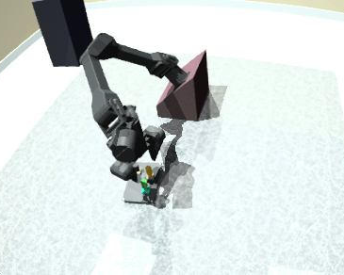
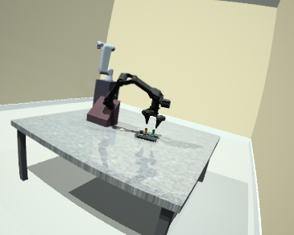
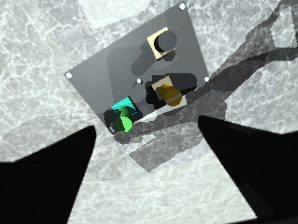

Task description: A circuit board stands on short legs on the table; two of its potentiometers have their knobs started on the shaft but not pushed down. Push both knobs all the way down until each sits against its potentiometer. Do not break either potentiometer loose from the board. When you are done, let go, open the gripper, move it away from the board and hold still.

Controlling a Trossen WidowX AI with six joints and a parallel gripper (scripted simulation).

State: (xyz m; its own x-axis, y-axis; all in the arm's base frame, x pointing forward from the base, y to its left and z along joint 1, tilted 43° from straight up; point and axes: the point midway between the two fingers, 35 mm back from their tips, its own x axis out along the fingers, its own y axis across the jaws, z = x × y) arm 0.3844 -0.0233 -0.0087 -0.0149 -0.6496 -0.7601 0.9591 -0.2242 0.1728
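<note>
The yellow knob is 4 cm below my gripper tip, 3 cm behind it and 1 cm to the right of it. From my gripper tip the other things lie so: green knob (4 cm below, 2 cm ahead).
</note>
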